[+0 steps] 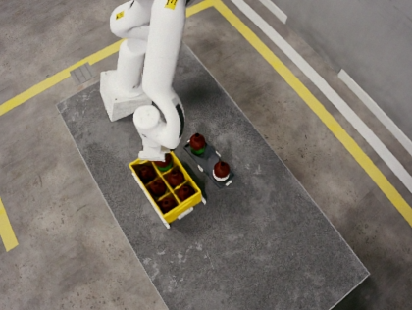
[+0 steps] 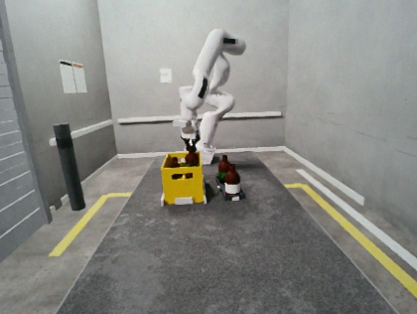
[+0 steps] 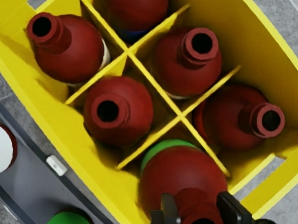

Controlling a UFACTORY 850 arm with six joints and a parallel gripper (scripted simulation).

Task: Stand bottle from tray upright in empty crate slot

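Right now my hand is 7 cm above the glass bottle. Also, from my hand: dark tray: 20 cm below, 17 cm to the left, 11 cm ahead; yellow crate: 13 cm below, 8 cm ahead, 6 cm to the right.
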